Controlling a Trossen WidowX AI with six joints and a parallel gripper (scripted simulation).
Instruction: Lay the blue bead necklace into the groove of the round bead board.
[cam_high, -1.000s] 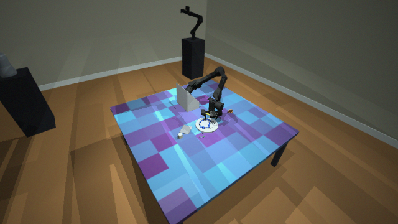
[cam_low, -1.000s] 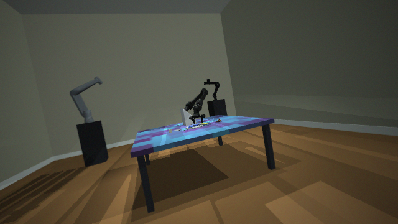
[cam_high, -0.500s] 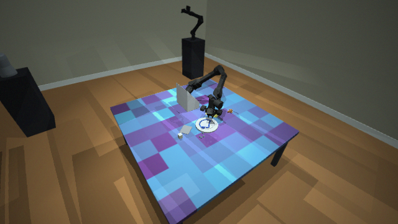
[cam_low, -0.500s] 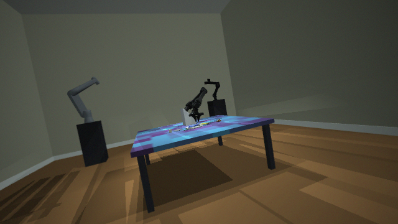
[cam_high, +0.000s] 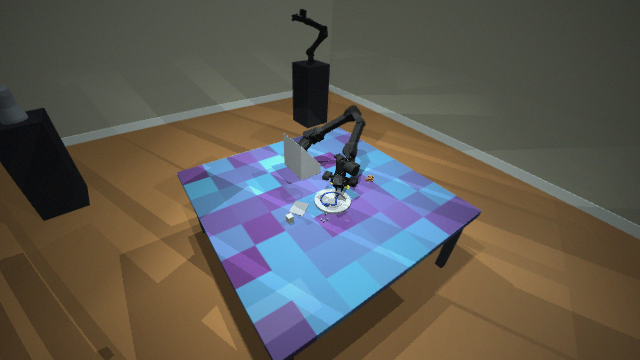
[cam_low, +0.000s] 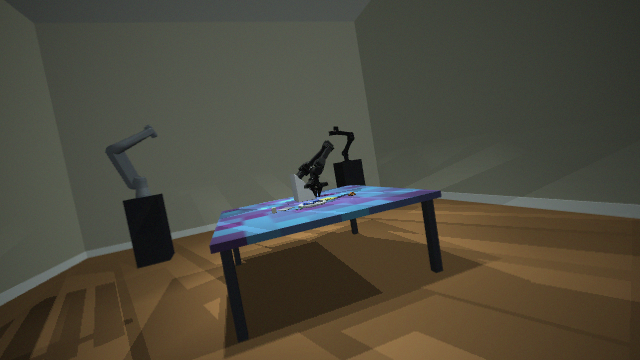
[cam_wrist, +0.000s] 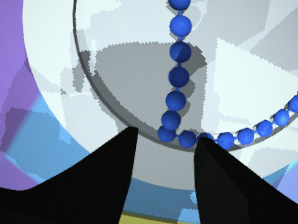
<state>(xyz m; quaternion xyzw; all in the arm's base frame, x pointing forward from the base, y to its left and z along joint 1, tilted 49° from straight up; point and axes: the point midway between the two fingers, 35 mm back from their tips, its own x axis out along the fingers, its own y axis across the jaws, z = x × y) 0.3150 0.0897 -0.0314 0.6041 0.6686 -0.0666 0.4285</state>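
Right now the round white bead board is 1 cm ahead of my gripper tip, 5 cm to the right of it and 3 cm below it. Also, from my gripper tip: cream cube (1 cm behind, 33 cm to the right, 3 cm below); yellow patch (9 cm behind, 11 cm to the left, 4 cm below); flat grey square (6 cm behind, 23 cm to the right, 4 cm below).
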